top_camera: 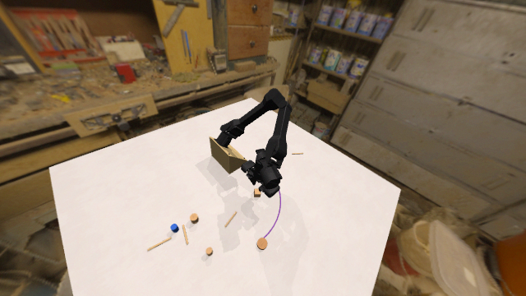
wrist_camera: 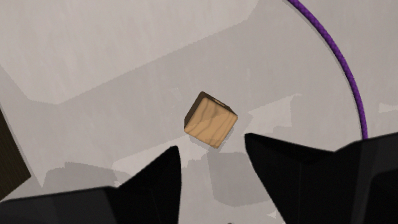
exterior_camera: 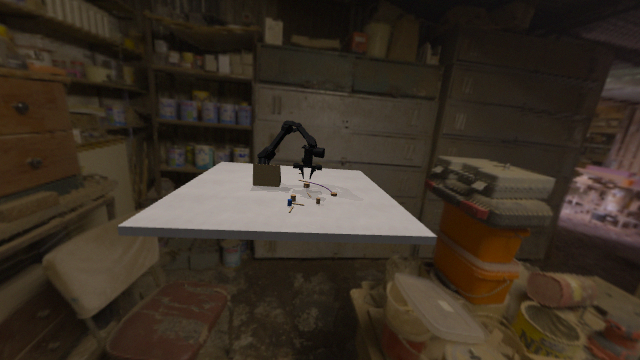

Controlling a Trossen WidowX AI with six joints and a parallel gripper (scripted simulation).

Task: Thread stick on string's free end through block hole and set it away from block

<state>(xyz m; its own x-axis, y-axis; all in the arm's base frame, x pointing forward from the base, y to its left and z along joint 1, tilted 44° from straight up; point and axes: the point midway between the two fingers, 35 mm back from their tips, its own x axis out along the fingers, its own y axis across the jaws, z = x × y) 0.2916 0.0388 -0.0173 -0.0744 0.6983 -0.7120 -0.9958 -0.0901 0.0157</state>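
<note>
My gripper tip is 40 mm above the small wooden block. The rest, counted from my gripper tip: round wooden button: 180 mm ahead, 120 mm to the right, 50 mm below; thin wooden stick: 140 mm to the left, 60 mm below, 20 mm behind; blue cylinder: 350 mm to the right, 70 mm behind, 40 mm below.
</note>
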